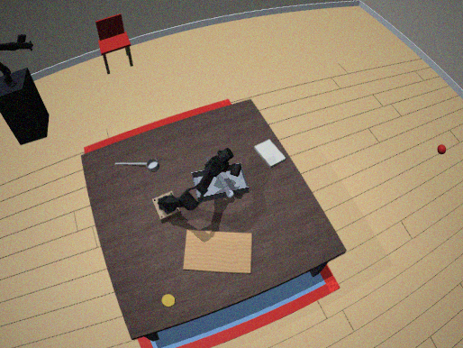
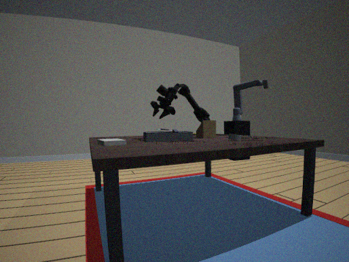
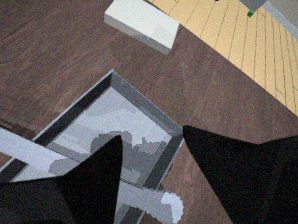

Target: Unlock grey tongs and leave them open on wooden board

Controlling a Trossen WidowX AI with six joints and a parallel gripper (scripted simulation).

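Now: the grey roasting tin 7 cm behind my gripper tip, 2 cm to the left of it and 13 cm below it. From my gripper tip the other things lie so: yellow disc 53 cm behind, 60 cm to the right, 15 cm below; then wooden board 20 cm behind, 40 cm to the right, 15 cm below; then white block 30 cm ahead, 15 cm to the left, 14 cm below.
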